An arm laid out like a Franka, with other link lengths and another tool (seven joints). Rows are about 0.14 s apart.
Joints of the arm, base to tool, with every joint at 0 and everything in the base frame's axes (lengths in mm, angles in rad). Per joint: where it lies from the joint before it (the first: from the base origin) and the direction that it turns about. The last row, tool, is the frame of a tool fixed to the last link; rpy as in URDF.
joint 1: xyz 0 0 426.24 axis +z
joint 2: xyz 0 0 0 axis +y
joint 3: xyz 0 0 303.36 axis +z
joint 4: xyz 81.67 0 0 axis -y
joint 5: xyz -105.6 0 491.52 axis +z
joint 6: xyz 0 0 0 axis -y
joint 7: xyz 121.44 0 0 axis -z
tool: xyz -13 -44 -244.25 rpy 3.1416 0.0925 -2.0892
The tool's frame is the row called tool.
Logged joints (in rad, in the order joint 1, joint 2, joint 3, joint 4, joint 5, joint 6, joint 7), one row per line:
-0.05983, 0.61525, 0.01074, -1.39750, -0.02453, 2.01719, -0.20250
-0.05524, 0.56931, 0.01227, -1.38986, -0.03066, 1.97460, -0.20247
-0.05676, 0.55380, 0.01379, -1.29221, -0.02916, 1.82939, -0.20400
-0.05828, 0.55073, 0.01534, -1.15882, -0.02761, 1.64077, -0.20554
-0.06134, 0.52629, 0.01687, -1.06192, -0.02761, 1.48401, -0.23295
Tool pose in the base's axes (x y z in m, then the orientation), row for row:
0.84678, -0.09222, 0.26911, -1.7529, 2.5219, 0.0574
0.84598, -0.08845, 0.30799, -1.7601, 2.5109, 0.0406
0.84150, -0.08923, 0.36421, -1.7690, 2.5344, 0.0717
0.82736, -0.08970, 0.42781, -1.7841, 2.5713, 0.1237
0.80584, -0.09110, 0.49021, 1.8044, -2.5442, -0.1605
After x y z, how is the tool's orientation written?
As a rotation vector, in radians.
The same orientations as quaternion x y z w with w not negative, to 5 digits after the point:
-0.57030, 0.82049, 0.01867, 0.03489
-0.57355, 0.81821, 0.01323, 0.03747
-0.57203, 0.81953, 0.02318, 0.02502
-0.56962, 0.82095, 0.03949, 0.00476
0.57771, -0.81457, -0.05139, 0.00918

